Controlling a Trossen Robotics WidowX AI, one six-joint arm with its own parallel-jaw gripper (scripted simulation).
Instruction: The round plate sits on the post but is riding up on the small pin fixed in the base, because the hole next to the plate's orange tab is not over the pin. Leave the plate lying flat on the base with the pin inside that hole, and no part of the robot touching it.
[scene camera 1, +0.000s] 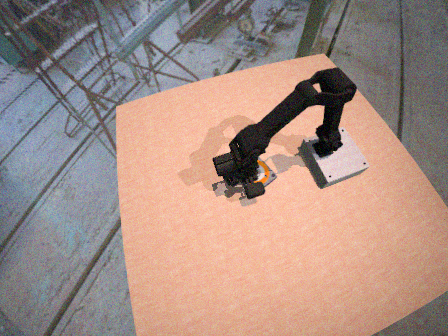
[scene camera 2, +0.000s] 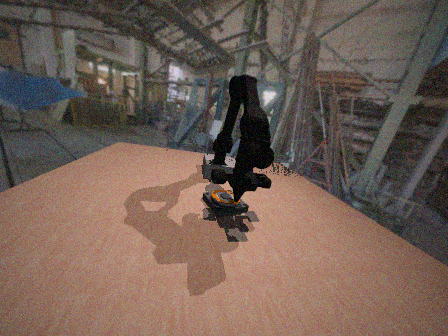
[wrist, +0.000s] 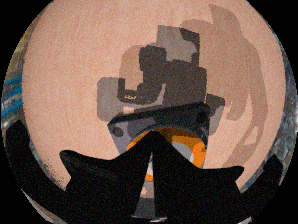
gripper: scene camera 1 246, 180; scene camera 2; wrist
same spot on gripper: (scene camera 2: 237, 193) = (wrist: 165, 152)
